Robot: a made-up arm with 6 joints. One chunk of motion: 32 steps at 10 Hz.
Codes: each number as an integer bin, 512 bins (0 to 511) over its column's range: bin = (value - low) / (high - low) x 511, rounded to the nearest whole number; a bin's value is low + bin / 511 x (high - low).
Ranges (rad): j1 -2.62..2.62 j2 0..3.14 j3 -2.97..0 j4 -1.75..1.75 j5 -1.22..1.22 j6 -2.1..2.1
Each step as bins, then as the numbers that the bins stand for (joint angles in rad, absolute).
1 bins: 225 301 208 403 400 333
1 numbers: -0.3128 1.8496 -1.7611 1.0103 0.6900 0.6370
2 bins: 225 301 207 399 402 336
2 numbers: -0.3128 1.8496 -1.7669 0.9829 0.6995 0.6616
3 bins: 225 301 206 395 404 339
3 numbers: -0.3128 1.8496 -1.7727 0.9555 0.7091 0.6863
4 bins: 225 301 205 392 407 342
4 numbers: -0.3128 1.8496 -1.7785 0.9349 0.7234 0.7110
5 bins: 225 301 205 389 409 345
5 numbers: -0.3128 1.8496 -1.7785 0.9144 0.7330 0.7356
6 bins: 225 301 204 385 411 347
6 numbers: -0.3128 1.8496 -1.7843 0.8870 0.7425 0.7521
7 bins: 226 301 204 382 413 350
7 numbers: -0.3025 1.8496 -1.7843 0.8664 0.7521 0.7767
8 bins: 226 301 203 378 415 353
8 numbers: -0.3025 1.8496 -1.7901 0.8390 0.7616 0.8014
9 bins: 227 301 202 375 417 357
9 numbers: -0.2923 1.8496 -1.7959 0.8185 0.7712 0.8342
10 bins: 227 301 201 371 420 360
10 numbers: -0.2923 1.8496 -1.8018 0.7911 0.7855 0.8589
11 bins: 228 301 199 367 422 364
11 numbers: -0.2820 1.8496 -1.8134 0.7637 0.7950 0.8918
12 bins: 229 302 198 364 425 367
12 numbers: -0.2717 1.8557 -1.8192 0.7432 0.8094 0.9164
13 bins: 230 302 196 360 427 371
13 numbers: -0.2615 1.8557 -1.8308 0.7158 0.8189 0.9493
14 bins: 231 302 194 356 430 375
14 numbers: -0.2512 1.8557 -1.8424 0.6884 0.8332 0.9822
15 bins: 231 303 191 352 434 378
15 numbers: -0.2512 1.8619 -1.8599 0.6610 0.8523 1.0068
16 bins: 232 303 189 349 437 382
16 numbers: -0.2410 1.8619 -1.8715 0.6404 0.8667 1.0397
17 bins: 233 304 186 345 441 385
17 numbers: -0.2307 1.8680 -1.8889 0.6130 0.8858 1.0644
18 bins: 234 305 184 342 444 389
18 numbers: -0.2205 1.8742 -1.9006 0.5925 0.9001 1.0973
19 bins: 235 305 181 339 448 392
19 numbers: -0.2102 1.8742 -1.9180 0.5719 0.9192 1.1219
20 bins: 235 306 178 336 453 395
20 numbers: -0.2102 1.8803 -1.9354 0.5514 0.9431 1.1466
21 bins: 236 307 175 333 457 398
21 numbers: -0.2000 1.8865 -1.9529 0.5308 0.9622 1.1712
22 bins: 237 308 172 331 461 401
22 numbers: -0.1897 1.8926 -1.9703 0.5171 0.9813 1.1959
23 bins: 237 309 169 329 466 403
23 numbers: -0.1897 1.8987 -1.9877 0.5034 1.0051 1.2123
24 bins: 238 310 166 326 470 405
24 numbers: -0.1795 1.9049 -2.0052 0.4829 1.0242 1.2288
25 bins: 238 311 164 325 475 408
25 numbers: -0.1795 1.9110 -2.0168 0.4760 1.0481 1.2534
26 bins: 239 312 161 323 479 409
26 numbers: -0.1692 1.9172 -2.0342 0.4623 1.0672 1.2616
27 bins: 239 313 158 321 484 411
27 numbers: -0.1692 1.9233 -2.0517 0.4486 1.0911 1.2781
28 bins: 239 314 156 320 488 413
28 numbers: -0.1692 1.9295 -2.0633 0.4418 1.1102 1.2945
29 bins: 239 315 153 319 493 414
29 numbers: -0.1692 1.9356 -2.0807 0.4349 1.1341 1.3027
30 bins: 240 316 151 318 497 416
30 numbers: -0.1589 1.9418 -2.0924 0.4281 1.1532 1.3192
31 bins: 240 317 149 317 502 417
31 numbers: -0.1589 1.9479 -2.1040 0.4212 1.1770 1.3274
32 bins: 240 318 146 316 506 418
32 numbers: -0.1589 1.9541 -2.1214 0.4144 1.1961 1.3356
